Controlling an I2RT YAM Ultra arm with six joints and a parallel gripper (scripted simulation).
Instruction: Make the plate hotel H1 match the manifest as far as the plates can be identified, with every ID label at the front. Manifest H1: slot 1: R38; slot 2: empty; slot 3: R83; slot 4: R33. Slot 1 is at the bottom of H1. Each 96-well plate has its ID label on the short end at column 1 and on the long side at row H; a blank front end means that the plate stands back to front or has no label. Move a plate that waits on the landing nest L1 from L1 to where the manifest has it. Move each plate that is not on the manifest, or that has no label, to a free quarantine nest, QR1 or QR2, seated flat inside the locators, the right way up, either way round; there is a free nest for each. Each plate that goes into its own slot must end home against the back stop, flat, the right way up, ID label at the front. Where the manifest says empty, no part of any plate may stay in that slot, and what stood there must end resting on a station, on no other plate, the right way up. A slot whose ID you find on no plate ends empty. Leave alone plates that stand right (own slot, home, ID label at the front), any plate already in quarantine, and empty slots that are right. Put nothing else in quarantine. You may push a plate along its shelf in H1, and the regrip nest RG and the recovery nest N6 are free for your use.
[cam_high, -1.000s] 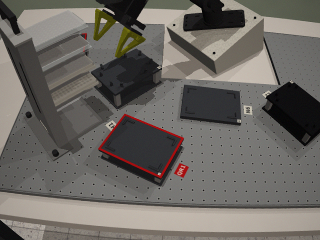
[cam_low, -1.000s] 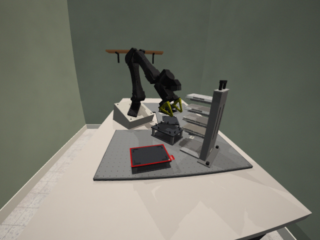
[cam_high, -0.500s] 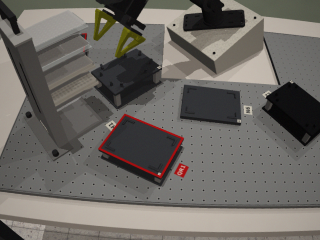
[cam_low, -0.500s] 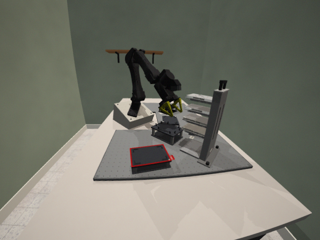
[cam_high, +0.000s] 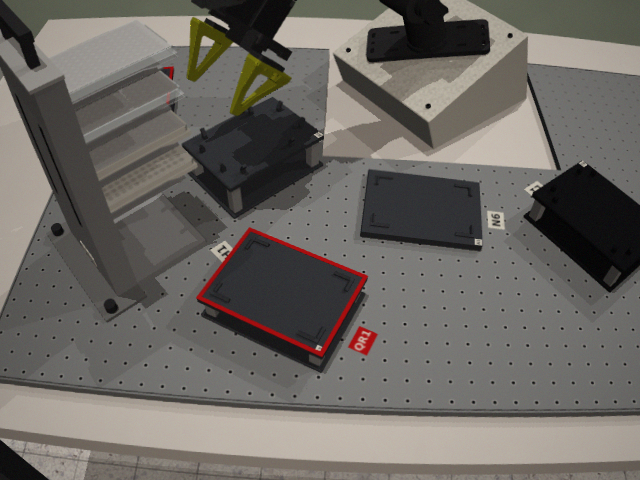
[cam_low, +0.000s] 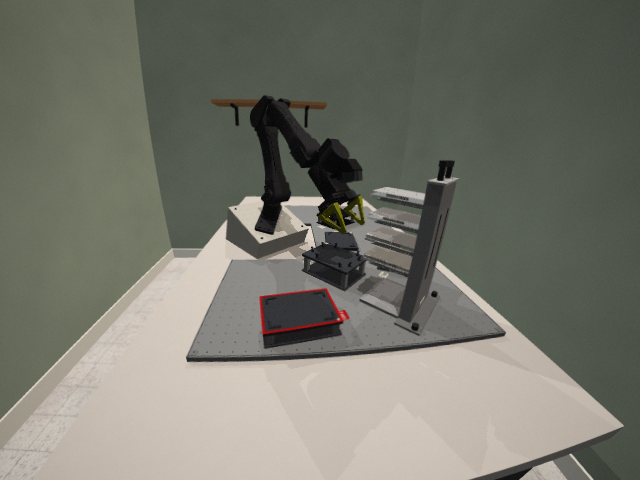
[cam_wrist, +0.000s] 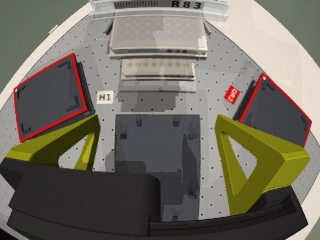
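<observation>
My hand is 11 cm above the black regrip nest RG, 4 cm past it and 3 cm to the right of it. The rest, counted from my hand: RG label (17 cm below, 12 cm behind, 10 cm to the left); translucent plate (10 cm above, 9 cm ahead, 8 cm to the right); plate hotel H1 (15 cm ahead, 14 cm to the right, 1 cm below).
</observation>
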